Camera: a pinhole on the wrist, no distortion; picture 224 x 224 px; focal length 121.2 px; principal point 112.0 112.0 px. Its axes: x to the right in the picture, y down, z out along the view. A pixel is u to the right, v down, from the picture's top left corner.
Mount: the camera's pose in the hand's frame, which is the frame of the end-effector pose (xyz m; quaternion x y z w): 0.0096 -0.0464 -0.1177 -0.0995 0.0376 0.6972 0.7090
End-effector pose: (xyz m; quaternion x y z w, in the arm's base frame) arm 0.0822 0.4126 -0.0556 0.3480 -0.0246 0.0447 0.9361
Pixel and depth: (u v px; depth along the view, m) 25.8 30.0 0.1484
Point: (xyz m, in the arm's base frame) 0.1874 0.2899 -0.0848
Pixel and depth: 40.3 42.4 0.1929
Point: 0.1930 0.2603 -0.0494
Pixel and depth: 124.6 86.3 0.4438
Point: 0.1353 0.2741 0.2428
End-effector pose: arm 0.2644 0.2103 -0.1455 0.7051 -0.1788 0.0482 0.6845
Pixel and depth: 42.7 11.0 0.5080
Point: 0.6106 -0.3247 -0.2782
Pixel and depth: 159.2 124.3 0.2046
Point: 0.2054 0.1513 -0.0898
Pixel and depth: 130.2 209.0 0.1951
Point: 0.0974 0.1879 -0.1790
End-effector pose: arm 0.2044 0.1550 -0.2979 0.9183 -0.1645 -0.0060 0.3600
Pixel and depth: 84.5 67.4 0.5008
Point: 0.3095 -0.1176 -0.6271
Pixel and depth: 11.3 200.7 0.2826
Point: 0.0319 0.2536 -0.6056
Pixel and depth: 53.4 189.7 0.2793
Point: 0.0344 0.1908 -0.5233
